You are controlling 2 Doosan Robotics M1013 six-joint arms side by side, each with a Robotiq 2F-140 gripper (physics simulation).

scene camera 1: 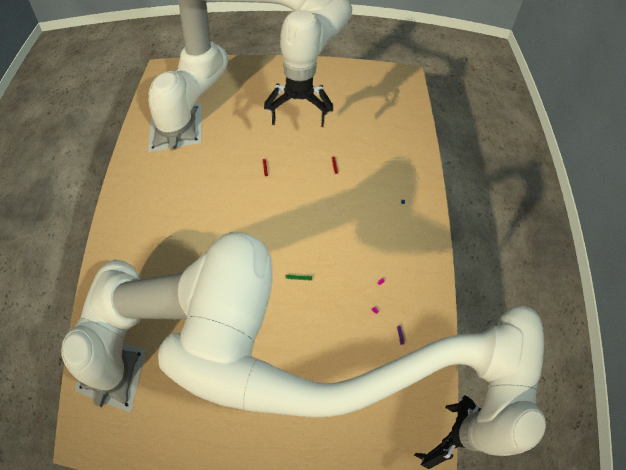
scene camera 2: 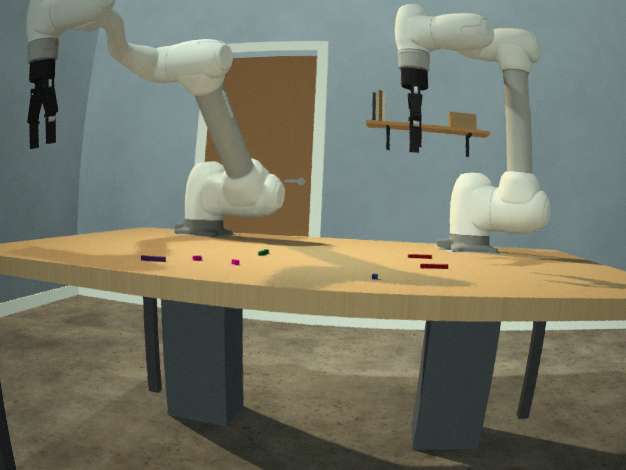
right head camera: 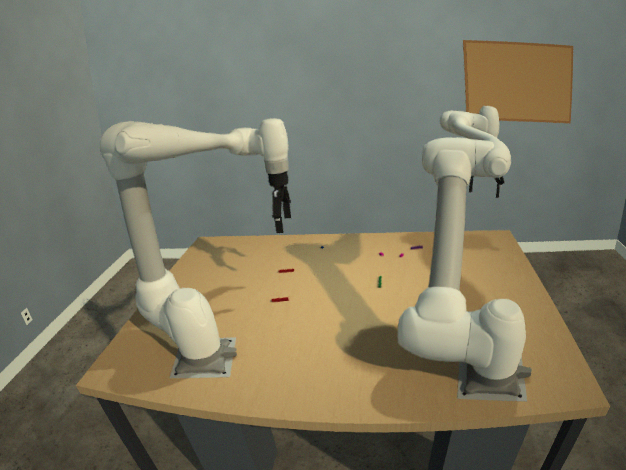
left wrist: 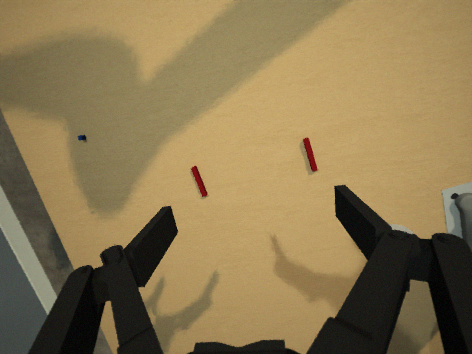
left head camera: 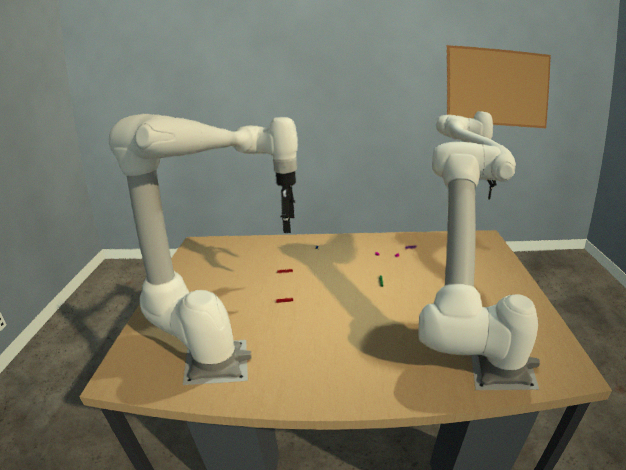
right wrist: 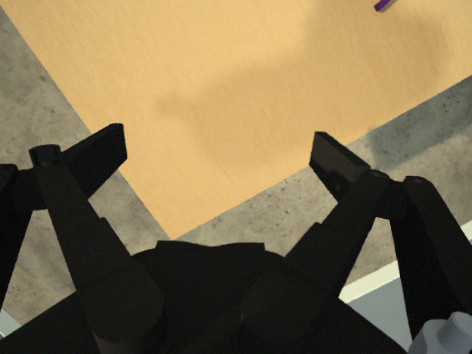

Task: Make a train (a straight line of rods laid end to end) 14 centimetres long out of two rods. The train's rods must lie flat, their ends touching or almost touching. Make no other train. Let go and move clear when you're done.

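Seen in the pictures: left gripper, between the fingertips: [scene camera 1: 298, 122] [scene camera 2: 415, 149] [right head camera: 284, 225] [left wrist: 250, 210] [left head camera: 289, 225]; right gripper, between the fingertips: [scene camera 1: 434, 432] [scene camera 2: 42, 145] [right head camera: 483, 194] [left head camera: 476, 196] [right wrist: 220, 144]; left arm's base, origin of its link: [scene camera 1: 175, 126] [scene camera 2: 468, 250] [right head camera: 203, 357] [left head camera: 215, 361]; right arm's base, origin of its link: [scene camera 1: 109, 371] [scene camera 2: 203, 234] [right head camera: 491, 375] [left head camera: 503, 366].
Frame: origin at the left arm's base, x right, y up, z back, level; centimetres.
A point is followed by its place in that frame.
Observation:
Two red rods [scene camera 1: 265, 167] {x 28.0, y 1.0, z -34.3 cm} [scene camera 1: 334, 164] {x 30.0, y 0.9, z -58.5 cm} [left wrist: 199, 181] {x 30.1, y 1.0, z -58.4 cm} [left wrist: 310, 154] {x 27.8, y 1.0, z -34.3 cm} lie flat, apart and roughly parallel. A longer green rod [left head camera: 381, 280] {x 70.2, y 1.0, z -39.4 cm} [scene camera 1: 298, 277] {x 70.6, y 1.0, z -39.6 cm} lies flat across the table from them. A purple rod [scene camera 1: 400, 334] {x 94.4, y 1.0, z -67.2 cm} [scene camera 2: 153, 258] {x 94.3, y 0.6, z -67.9 cm} lies flat near the table's far edge, with two short magenta rods [scene camera 1: 380, 281] {x 75.9, y 1.0, z -64.5 cm} [scene camera 1: 374, 310] {x 85.0, y 0.9, z -60.7 cm} near it. A small blue piece [scene camera 1: 403, 201] {x 48.3, y 1.0, z -79.3 cm} [left wrist: 82, 137] {x 48.0, y 0.9, z -78.9 cm} lies by itself. My left gripper [scene camera 1: 298, 124] {x 32.7, y 29.1, z -44.7 cm} [left wrist: 250, 210] {x 32.7, y 29.1, z -44.7 cm} is open and empty, high above the table near the red rods. My right gripper [right wrist: 220, 144] {x 129.1, y 26.7, z -64.1 cm} is open and empty, high over the table's corner.
The wooden table [scene camera 1: 202, 202] {x 38.3, y 0.0, z -11.0 cm} bears both arm bases. The right arm [scene camera 1: 323, 399] {x 118.9, y 61.9, z -35.6 cm} stretches above the lower part of the table in scene camera 1, near the purple rod. A shelf [scene camera 2: 429, 128] and a door [scene camera 2: 273, 126] are on the wall behind.

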